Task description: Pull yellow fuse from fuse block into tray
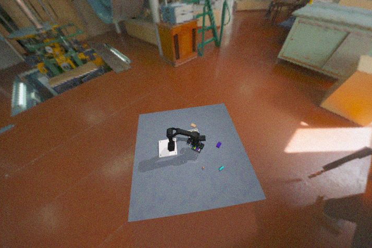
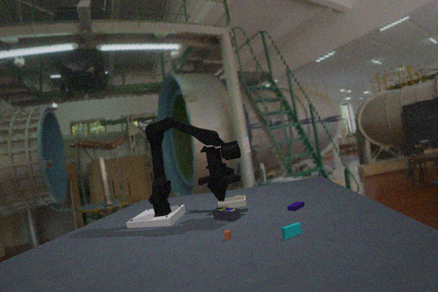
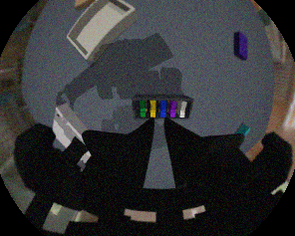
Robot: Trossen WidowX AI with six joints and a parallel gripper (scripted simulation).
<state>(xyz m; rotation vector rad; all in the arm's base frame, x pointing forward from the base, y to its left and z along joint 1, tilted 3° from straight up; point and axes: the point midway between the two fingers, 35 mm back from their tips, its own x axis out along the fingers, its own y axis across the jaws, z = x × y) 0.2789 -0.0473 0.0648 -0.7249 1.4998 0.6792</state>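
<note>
My gripper tip is now 10 mm to the right of the yellow fuse and 50 mm above it. The rest, counted from my gripper tip: blue fuse 10 mm ahead, 50 mm below; cream tray 20 mm ahead, 220 mm to the left, 70 mm below; green fuse 20 mm behind, 20 mm to the left, 50 mm below.
</note>
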